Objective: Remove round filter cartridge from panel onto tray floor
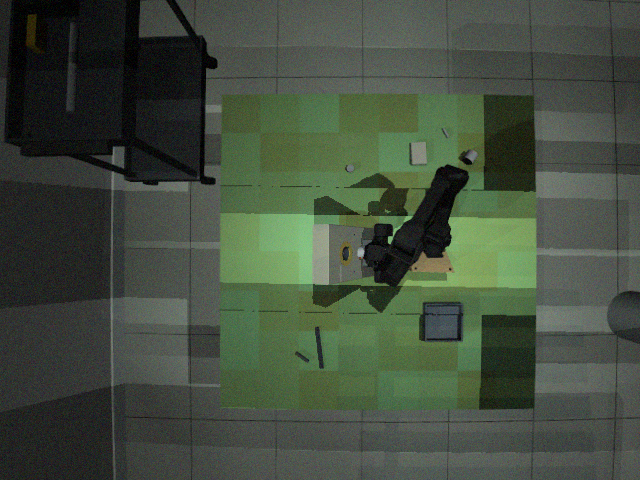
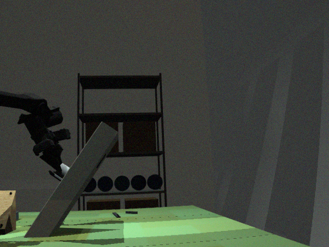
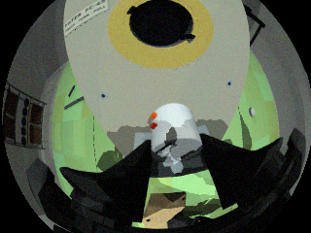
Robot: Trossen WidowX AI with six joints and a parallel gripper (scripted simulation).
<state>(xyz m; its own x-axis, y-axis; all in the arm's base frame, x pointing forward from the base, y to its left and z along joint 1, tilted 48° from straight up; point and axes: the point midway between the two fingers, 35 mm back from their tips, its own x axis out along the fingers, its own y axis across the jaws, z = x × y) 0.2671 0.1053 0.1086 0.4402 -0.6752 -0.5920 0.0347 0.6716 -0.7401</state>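
The grey service panel is 5 cm ahead of my gripper tip and 2 cm below it. Also, from my gripper tip: white block 25 cm behind, 39 cm to the right, 18 cm below; grey tray 32 cm behind, 29 cm to the left, 18 cm below; round filter cartridge right at my gripper tip.
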